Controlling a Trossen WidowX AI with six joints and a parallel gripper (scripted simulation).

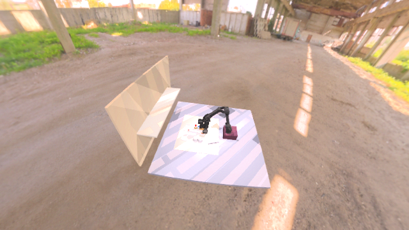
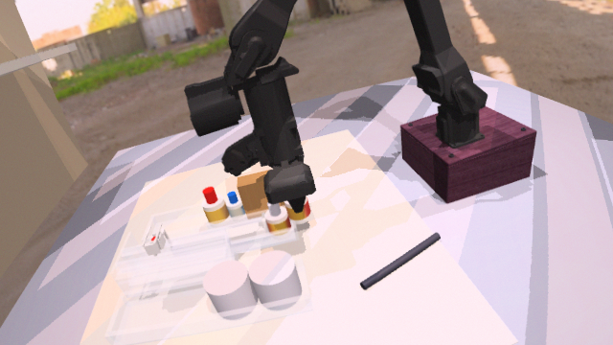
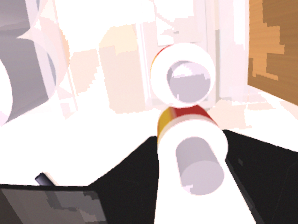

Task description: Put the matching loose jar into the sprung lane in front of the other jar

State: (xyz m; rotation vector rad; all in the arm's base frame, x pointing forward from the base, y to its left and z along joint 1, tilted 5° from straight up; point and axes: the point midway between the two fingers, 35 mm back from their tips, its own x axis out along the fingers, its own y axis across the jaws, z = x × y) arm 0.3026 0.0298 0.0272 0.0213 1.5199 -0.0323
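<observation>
Right now the clear lane is 18 cm ahead of my gripper tip, 3 cm below it and 2 cm to the left of it. The rest, counted from my gripper tip: white pusher plate (14 cm ahead, 3 cm to the left); black rod (13 cm to the left, 12 cm behind, 4 cm below).
</observation>
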